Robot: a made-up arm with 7 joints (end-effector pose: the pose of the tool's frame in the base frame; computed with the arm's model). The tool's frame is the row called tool.
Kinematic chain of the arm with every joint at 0, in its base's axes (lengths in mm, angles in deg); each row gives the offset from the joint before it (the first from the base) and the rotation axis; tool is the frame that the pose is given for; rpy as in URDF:
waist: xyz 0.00 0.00 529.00 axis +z
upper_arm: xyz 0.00 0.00 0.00 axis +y
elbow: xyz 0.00 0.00 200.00 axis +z
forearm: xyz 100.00 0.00 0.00 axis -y
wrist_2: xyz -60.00 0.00 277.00 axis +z
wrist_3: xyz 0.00 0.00 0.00 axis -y
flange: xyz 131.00 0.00 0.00 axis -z
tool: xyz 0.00 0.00 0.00 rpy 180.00 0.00 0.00
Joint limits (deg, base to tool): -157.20..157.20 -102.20..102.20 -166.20..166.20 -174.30..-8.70 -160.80..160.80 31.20..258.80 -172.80..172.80
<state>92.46 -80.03 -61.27 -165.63 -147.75 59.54 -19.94</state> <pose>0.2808 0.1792 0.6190 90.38 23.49 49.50</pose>
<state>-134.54 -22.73 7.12 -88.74 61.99 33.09 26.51</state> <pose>-0.1133 -0.3314 0.8956 -133.67 30.41 -98.17</pose>
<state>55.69 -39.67 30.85 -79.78 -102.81 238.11 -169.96</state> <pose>-0.1743 0.0796 0.8572 -93.10 -45.05 52.30</pose>
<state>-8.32 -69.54 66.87 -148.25 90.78 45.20 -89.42</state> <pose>0.1455 0.3376 0.5483 -128.08 -30.11 106.85</pose>
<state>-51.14 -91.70 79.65 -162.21 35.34 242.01 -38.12</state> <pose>0.1380 0.2170 0.6072 47.39 13.67 100.61</pose>
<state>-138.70 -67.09 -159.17 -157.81 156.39 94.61 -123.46</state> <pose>-0.0949 0.0536 0.2072 -121.42 6.40 0.58</pose>
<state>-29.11 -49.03 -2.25 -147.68 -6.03 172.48 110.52</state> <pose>0.2031 -0.1162 0.8786 -106.79 15.43 -125.50</pose>
